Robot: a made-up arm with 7 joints. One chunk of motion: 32 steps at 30 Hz.
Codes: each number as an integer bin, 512 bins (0 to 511) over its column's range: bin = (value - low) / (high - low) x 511, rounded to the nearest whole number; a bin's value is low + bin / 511 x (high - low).
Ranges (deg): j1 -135..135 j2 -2.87..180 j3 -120.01..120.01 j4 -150..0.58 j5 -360.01..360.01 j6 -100.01..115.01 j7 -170.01..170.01
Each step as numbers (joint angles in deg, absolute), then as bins.
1 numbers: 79.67 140.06 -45.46 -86.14 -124.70 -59.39 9.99
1 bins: 406 399 159 217 167 97 271
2 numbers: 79.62 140.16 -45.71 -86.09 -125.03 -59.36 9.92
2 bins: 406 400 158 217 167 97 270
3 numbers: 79.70 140.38 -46.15 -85.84 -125.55 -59.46 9.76
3 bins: 406 400 157 218 166 96 270
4 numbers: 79.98 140.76 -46.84 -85.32 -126.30 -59.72 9.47
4 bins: 407 401 156 219 166 96 270
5 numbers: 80.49 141.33 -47.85 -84.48 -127.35 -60.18 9.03
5 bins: 408 403 154 222 165 95 269
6 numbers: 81.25 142.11 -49.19 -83.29 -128.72 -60.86 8.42
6 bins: 409 405 151 226 164 93 268
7 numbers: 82.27 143.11 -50.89 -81.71 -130.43 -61.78 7.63
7 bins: 411 408 147 232 163 91 267
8 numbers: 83.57 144.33 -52.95 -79.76 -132.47 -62.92 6.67
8 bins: 414 411 143 238 161 88 266
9 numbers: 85.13 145.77 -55.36 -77.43 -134.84 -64.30 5.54
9 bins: 417 415 138 246 160 85 264
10 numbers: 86.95 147.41 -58.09 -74.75 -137.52 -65.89 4.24
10 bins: 420 420 132 255 158 81 262
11 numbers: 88.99 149.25 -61.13 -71.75 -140.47 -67.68 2.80
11 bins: 424 425 125 266 156 77 260
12 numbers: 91.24 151.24 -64.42 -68.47 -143.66 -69.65 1.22
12 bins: 428 431 118 277 154 72 257
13 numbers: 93.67 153.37 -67.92 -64.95 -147.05 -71.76 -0.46
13 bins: 433 437 111 289 151 67 255
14 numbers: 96.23 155.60 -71.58 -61.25 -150.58 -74.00 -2.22
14 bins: 438 443 103 301 149 62 252
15 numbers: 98.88 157.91 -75.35 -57.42 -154.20 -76.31 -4.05
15 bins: 443 449 95 314 146 56 249
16 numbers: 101.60 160.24 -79.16 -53.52 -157.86 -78.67 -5.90
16 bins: 448 456 87 327 143 51 247
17 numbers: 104.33 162.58 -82.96 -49.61 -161.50 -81.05 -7.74
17 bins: 453 462 79 341 141 45 244
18 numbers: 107.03 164.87 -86.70 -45.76 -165.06 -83.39 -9.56
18 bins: 458 469 71 354 138 39 241
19 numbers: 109.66 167.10 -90.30 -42.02 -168.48 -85.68 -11.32
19 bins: 463 475 63 366 136 34 238
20 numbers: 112.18 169.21 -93.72 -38.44 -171.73 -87.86 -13.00
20 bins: 468 481 56 379 134 29 236
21 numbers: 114.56 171.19 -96.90 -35.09 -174.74 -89.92 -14.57
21 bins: 472 486 49 390 131 24 234
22 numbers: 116.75 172.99 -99.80 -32.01 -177.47 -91.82 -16.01
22 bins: 476 491 43 400 130 19 231
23 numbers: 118.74 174.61 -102.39 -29.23 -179.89 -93.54 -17.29
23 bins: 480 496 38 410 128 15 230
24 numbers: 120.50 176.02 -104.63 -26.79 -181.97 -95.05 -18.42
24 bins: 484 500 33 418 126 12 228
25 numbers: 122.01 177.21 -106.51 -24.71 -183.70 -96.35 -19.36
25 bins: 486 503 29 425 125 9 226
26 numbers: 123.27 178.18 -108.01 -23.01 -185.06 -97.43 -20.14
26 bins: 489 506 26 431 124 6 225
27 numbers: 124.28 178.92 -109.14 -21.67 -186.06 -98.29 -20.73
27 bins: 491 508 23 435 123 4 224
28 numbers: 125.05 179.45 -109.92 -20.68 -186.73 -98.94 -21.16
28 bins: 492 509 21 439 123 3 224
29 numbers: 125.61 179.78 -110.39 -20.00 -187.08 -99.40 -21.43
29 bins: 493 510 20 441 123 1 223
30 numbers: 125.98 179.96 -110.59 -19.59 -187.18 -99.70 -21.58
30 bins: 494 511 20 443 123 1 223
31 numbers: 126.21 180.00 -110.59 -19.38 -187.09 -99.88 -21.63
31 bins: 494 511 20 443 123 0 223
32 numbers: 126.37 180.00 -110.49 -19.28 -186.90 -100.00 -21.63
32 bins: 495 511 20 444 123 0 223
